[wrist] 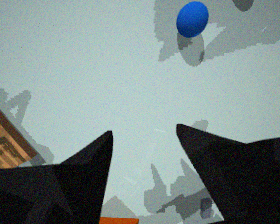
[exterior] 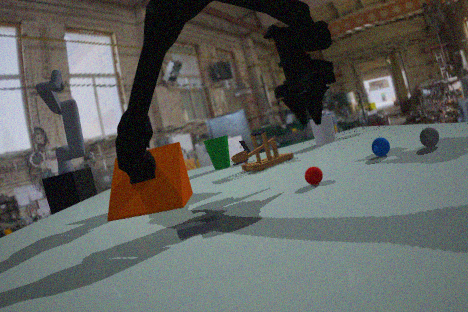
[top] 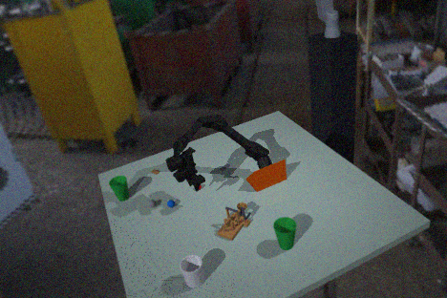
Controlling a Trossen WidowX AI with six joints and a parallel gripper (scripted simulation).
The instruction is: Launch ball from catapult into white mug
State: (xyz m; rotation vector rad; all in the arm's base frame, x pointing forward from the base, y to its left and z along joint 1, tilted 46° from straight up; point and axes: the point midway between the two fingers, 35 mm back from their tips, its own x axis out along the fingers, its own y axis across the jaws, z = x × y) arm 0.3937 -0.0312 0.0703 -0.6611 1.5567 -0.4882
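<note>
My gripper tip is now 100 mm to the left of the red ball, 80 mm above it and 50 mm past it. Also, from my gripper tip: wooden catapult: 250 mm to the left, 110 mm behind, 50 mm below; then grey ball: 210 mm ahead, 120 mm to the right, 80 mm below; then blue ball: 120 mm ahead, 80 mm below, 60 mm to the right.
</note>
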